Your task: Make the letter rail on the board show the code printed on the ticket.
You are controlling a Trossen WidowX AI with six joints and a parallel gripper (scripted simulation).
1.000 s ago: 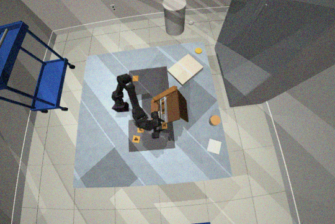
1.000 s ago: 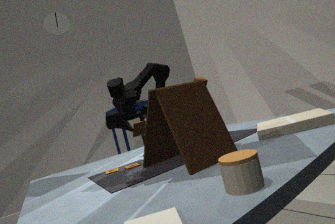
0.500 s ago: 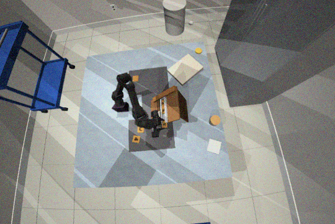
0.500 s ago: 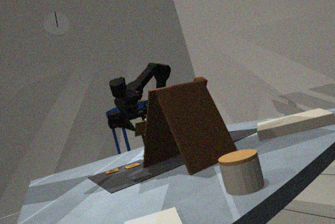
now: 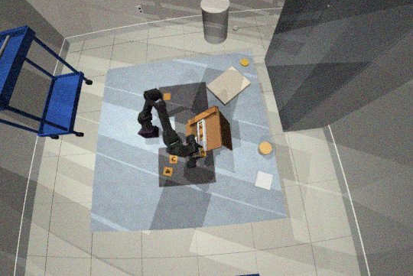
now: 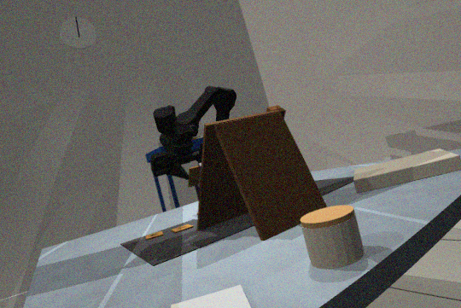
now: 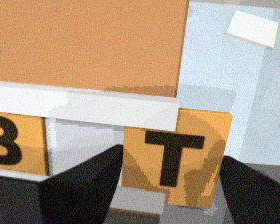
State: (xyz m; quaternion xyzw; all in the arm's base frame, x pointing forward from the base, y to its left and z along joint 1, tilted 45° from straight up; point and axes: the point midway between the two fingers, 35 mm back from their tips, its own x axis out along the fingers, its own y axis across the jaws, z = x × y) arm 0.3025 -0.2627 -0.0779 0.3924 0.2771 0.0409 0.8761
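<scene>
My gripper tip is now 4 cm past the white ticket, 8 cm to the right of it and 7 cm above it. From my gripper tip the other things lie so: cream slab (30 cm ahead, 49 cm to the left, 14 cm below); then tan-lidded jar (40 cm ahead, 5 cm to the right, 13 cm below); then white card (34 cm ahead, 25 cm to the right, 16 cm below).
</scene>
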